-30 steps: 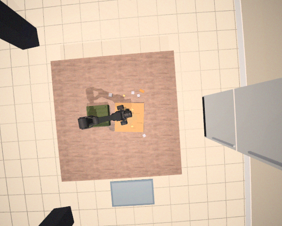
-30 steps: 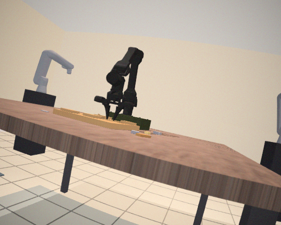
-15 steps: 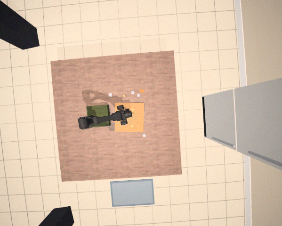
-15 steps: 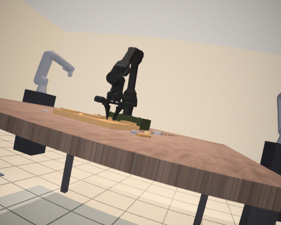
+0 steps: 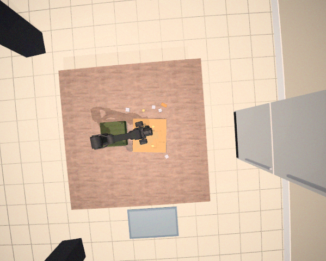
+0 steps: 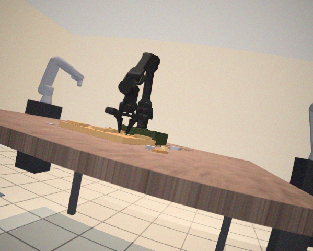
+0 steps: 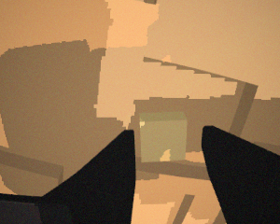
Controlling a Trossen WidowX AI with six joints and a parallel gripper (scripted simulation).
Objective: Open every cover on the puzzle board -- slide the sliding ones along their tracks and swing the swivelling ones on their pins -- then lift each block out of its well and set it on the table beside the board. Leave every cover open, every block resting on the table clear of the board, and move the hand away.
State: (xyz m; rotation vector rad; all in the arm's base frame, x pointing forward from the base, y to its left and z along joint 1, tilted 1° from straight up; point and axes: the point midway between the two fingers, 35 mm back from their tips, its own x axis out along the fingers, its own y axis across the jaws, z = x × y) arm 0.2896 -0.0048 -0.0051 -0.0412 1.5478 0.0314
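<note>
The puzzle board lies 5 cm ahead of my gripper tip and 3 cm to the right of it.
</note>
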